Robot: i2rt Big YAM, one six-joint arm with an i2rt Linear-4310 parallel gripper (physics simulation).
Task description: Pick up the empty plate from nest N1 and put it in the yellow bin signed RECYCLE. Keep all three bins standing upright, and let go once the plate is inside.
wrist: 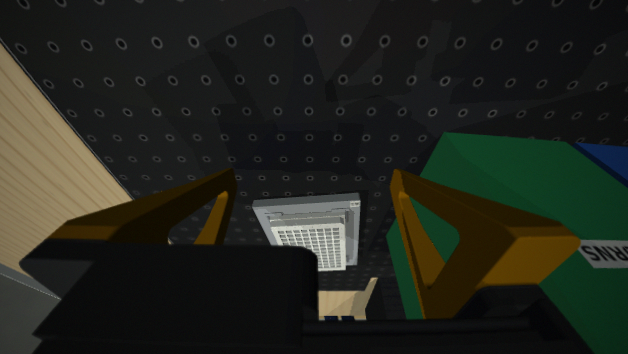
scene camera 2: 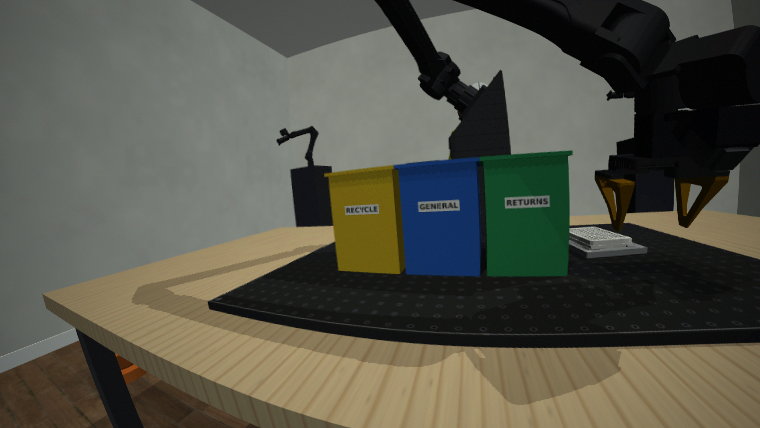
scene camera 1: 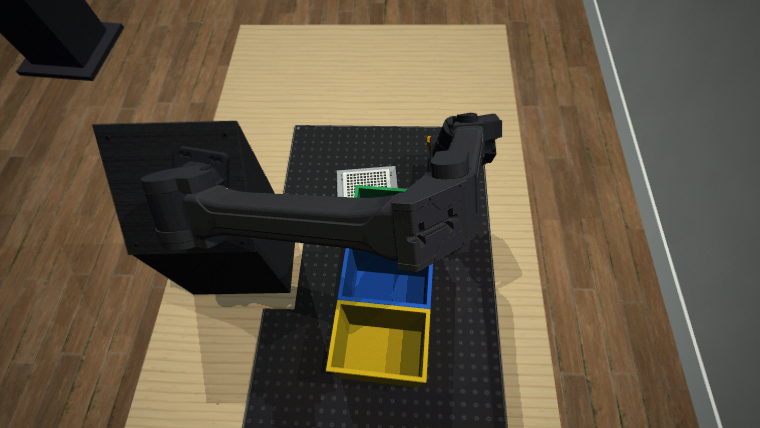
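Where they show: gripper, fingertip midpoint: (wrist: 313,177) (scene camera 2: 649,228); arm's base at its link origin: (scene camera 2: 475,106) (scene camera 1: 204,183).
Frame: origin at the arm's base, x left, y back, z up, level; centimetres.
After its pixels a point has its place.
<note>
The white plate (scene camera 1: 365,180) @[y -22.6, x 24.3, z -34.5 cm] (scene camera 2: 599,236) @[y -26.1, x 23.0, z -33.8 cm] (wrist: 336,245) @[y -24.8, x 20.0, z -33.9 cm] with a grid of wells sits flat in its grey nest (scene camera 1: 340,183) @[y -15.9, x 23.0, z -35.1 cm] (scene camera 2: 638,250) @[y -30.4, x 28.3, z -35.6 cm] (wrist: 306,204) @[y -31.1, x 24.1, z -35.2 cm] on the black board. My gripper (scene camera 2: 651,225) @[y -40.7, x 24.0, z -29.5 cm] (wrist: 313,177) @[y -40.7, x 24.0, z -29.5 cm] is open and empty, with orange fingers pointing down, above the board. In the wrist view the plate shows beyond the fingertips, between them. In scene camera 1 the fingers are mostly hidden by the arm. The yellow RECYCLE bin (scene camera 1: 378,345) @[y -31.2, x -17.7, z -36.1 cm] (scene camera 2: 366,233) @[y -40.9, x -18.8, z -29.3 cm] stands upright, open at the top and empty.
The blue GENERAL bin (scene camera 1: 372,287) @[y -28.2, x -4.5, z -36.1 cm] (scene camera 2: 440,233) @[y -40.7, x -6.2, z -29.4 cm] stands upright beside the yellow one. The green RETURNS bin (scene camera 1: 380,188) @[y -28.6, x 12.8, z -18.4 cm] (scene camera 2: 526,233) @[y -40.6, x 6.6, z -29.7 cm] (wrist: 500,175) @[y -40.6, x 10.9, z -31.0 cm] stands upright between the blue bin and the nest, close to one finger in the wrist view. The arm passes over the bins.
</note>
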